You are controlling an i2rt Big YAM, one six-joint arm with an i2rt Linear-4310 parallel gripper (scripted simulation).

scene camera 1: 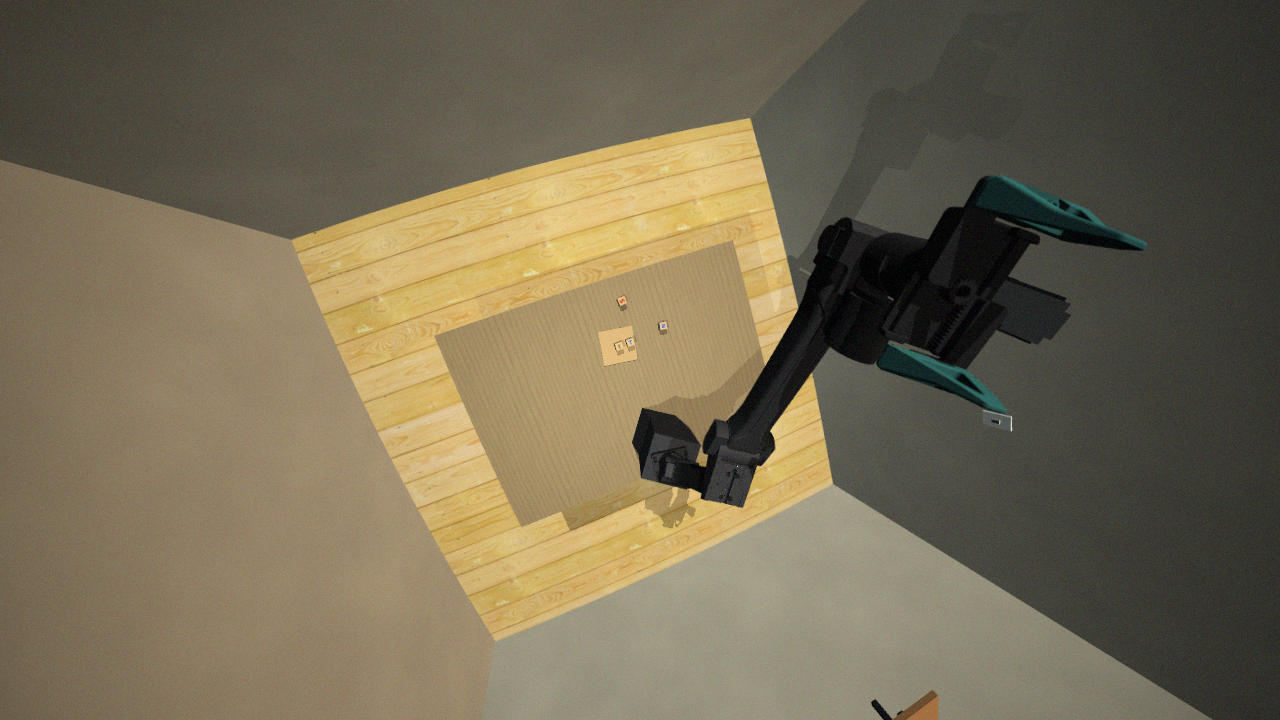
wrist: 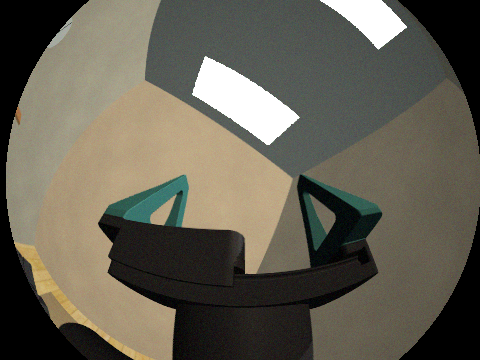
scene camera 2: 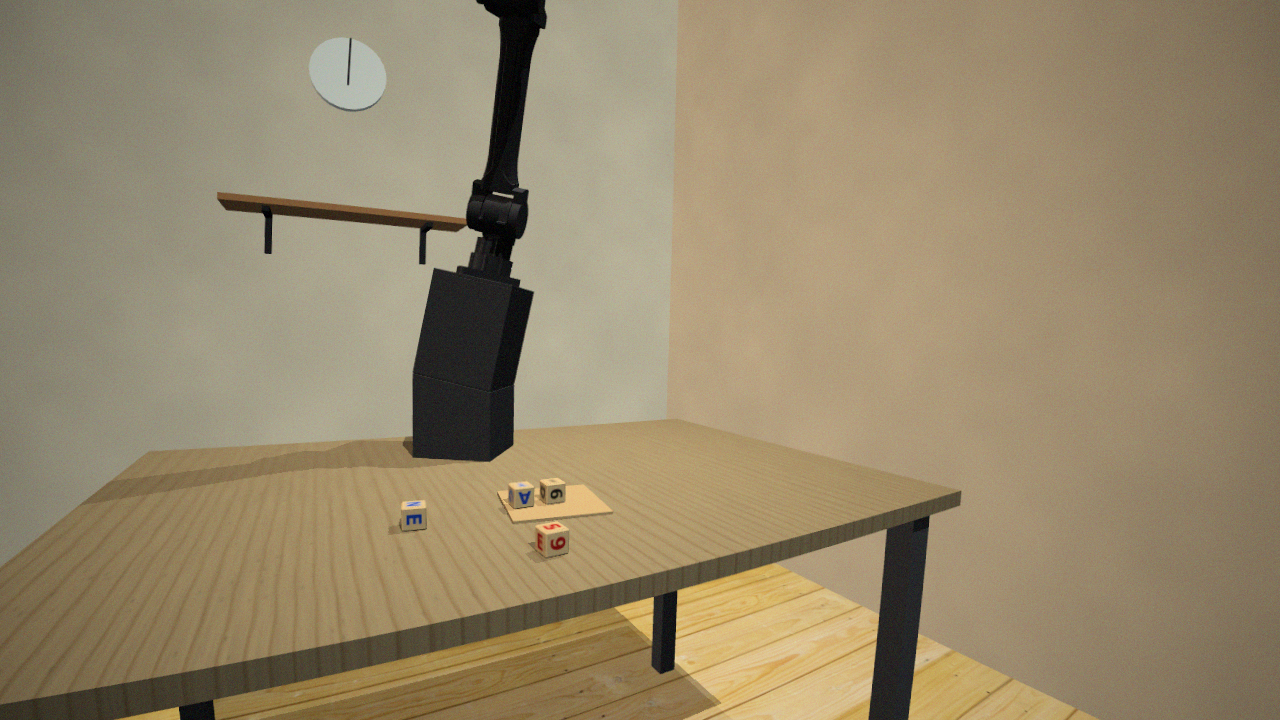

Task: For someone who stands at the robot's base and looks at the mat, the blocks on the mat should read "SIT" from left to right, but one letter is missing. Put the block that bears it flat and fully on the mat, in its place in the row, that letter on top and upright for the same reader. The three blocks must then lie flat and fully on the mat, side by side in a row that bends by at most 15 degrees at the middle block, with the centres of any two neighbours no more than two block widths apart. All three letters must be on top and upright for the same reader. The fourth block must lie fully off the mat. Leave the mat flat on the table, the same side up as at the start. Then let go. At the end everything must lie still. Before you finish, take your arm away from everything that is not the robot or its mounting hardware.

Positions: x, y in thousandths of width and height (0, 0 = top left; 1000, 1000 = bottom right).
Labels:
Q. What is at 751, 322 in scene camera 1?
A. The gripper.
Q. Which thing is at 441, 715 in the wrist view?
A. The gripper.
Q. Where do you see a block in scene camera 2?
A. At 431, 749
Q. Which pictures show the tan mat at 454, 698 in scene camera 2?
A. Scene camera 1 and scene camera 2 only.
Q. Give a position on a tan mat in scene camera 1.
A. At 475, 470

